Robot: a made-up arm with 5 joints.
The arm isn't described. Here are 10 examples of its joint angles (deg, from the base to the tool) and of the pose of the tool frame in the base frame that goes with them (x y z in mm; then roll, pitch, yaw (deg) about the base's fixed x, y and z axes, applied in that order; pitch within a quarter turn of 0, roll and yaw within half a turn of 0).
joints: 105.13 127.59 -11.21 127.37 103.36
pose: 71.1 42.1 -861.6 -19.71 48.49 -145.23
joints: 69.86 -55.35 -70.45 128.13 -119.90
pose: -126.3 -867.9 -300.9 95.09 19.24 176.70
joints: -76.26 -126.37 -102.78 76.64 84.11
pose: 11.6 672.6 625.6 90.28 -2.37 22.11
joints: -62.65 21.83 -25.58 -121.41 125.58
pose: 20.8 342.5 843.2 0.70 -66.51 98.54
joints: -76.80 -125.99 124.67 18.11 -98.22
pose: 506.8 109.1 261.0 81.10 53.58 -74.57
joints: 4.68 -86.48 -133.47 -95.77 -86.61
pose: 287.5 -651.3 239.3 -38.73 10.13 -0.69
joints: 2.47 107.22 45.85 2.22 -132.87
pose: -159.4 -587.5 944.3 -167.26 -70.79 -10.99
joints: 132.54 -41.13 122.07 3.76 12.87
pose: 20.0 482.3 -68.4 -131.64 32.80 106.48
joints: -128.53 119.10 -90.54 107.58 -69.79
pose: 165.9 134.3 627.7 -127.63 8.81 -21.23
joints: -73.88 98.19 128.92 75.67 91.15
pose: -140.8 669.4 545.1 -68.26 -6.68 -174.15
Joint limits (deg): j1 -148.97..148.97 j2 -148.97..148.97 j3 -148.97..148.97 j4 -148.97..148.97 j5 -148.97..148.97
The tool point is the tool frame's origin. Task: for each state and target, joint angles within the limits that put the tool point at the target. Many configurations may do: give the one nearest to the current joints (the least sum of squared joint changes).
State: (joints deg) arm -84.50 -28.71 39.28 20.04 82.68
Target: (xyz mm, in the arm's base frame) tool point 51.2 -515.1 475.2
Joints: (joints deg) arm -44.09 -20.57 47.17 25.41 92.19
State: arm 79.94 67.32 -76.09 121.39 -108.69
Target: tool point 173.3 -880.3 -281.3
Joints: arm 68.33 22.11 -42.92 143.02 -119.19
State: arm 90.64 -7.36 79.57 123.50 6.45
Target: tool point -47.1 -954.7 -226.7
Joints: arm 62.94 23.52 61.92 135.73 -2.58
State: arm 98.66 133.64 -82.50 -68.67 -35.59
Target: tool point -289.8 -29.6 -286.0
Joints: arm 132.97 92.36 -63.67 -58.99 -19.31
